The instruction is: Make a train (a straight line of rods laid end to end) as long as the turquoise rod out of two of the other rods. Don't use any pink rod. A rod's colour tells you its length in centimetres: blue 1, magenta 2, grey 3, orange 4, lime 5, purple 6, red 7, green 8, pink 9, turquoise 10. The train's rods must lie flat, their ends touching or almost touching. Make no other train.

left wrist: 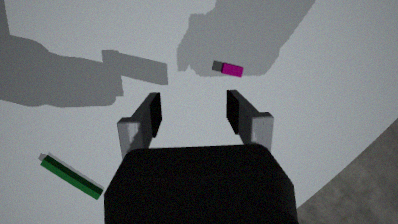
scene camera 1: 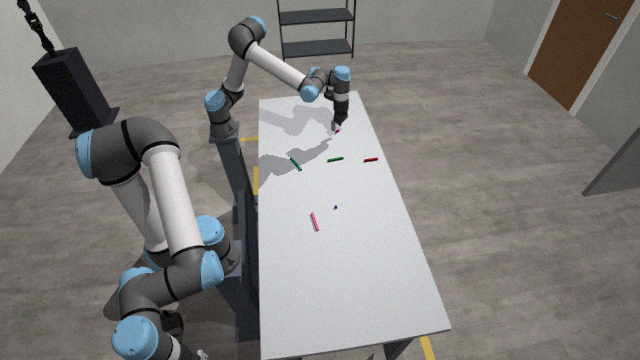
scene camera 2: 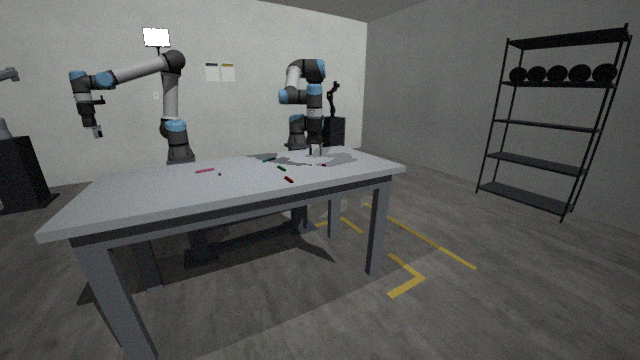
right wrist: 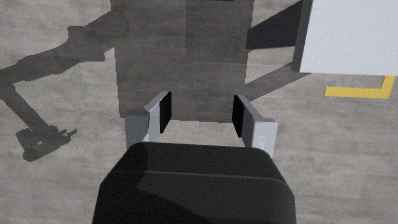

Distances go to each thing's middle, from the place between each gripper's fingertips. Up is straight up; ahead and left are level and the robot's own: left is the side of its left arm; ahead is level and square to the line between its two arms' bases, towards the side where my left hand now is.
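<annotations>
The green rod [left wrist: 49,163] is 59 cm ahead of my right hand, and it's 18 cm below that hand and 85 cm to the left of it.
As for my left hand, it's 8 cm above the green rod, 5 cm past it and 18 cm to the left of it.
</annotations>
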